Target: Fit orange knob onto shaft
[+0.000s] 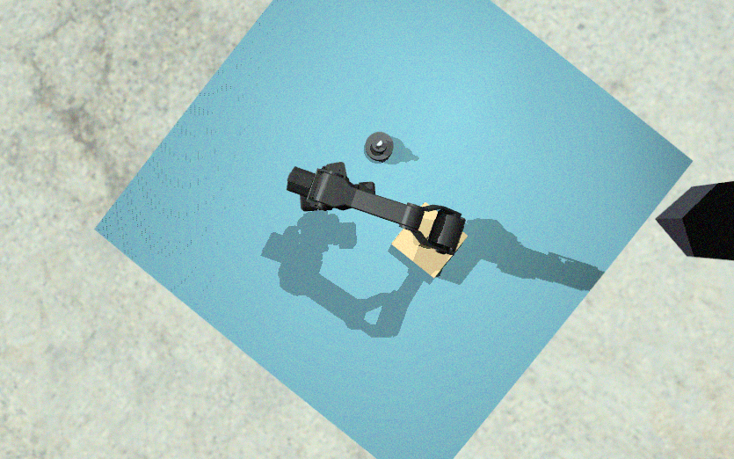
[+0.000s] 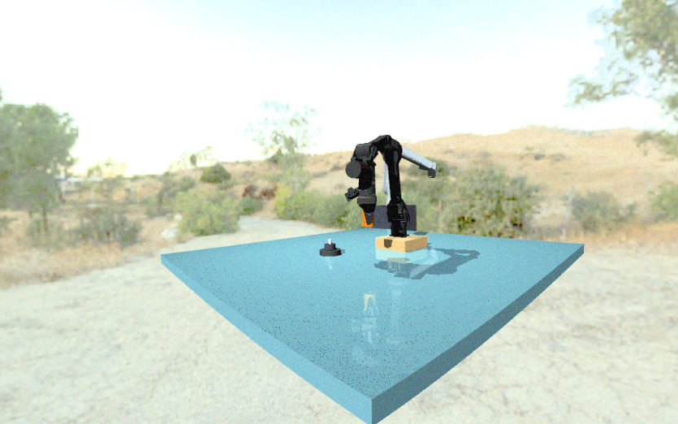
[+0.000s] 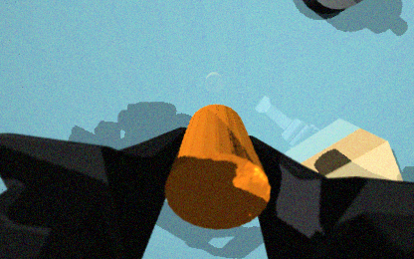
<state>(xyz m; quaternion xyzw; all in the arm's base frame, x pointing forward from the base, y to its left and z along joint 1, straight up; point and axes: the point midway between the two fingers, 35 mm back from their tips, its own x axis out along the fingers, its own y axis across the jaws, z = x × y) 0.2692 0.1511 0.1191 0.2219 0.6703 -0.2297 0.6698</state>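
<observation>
My gripper tip is now 19 cm to the left of the round dark pedestal, 10 cm above it and 6 cm short of it. Also, from my gripper tip: orange knob (4 cm above).
</observation>
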